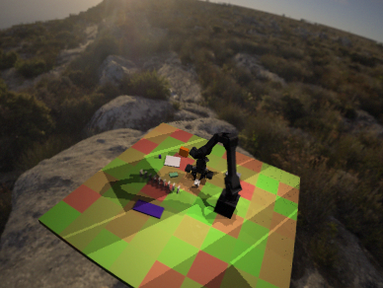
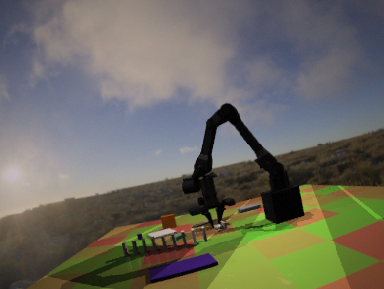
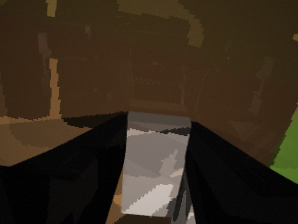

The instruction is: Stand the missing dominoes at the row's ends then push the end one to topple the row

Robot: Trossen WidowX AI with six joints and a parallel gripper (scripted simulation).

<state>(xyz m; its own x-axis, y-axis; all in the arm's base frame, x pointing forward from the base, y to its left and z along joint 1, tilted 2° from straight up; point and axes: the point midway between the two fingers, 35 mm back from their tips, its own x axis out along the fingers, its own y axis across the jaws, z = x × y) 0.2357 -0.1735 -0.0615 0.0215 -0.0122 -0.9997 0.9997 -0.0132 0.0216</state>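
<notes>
Now: gripper tip 10 mm short of the long grey piece and 130 mm to the left of it. The rest, counted from my gripper tip: green tile: 160 mm ahead, 20 mm to the left; then orange box: 170 mm ahead, 230 mm to the right, 30 mm above; then white flat slab: 220 mm ahead, 110 mm to the right.
</notes>
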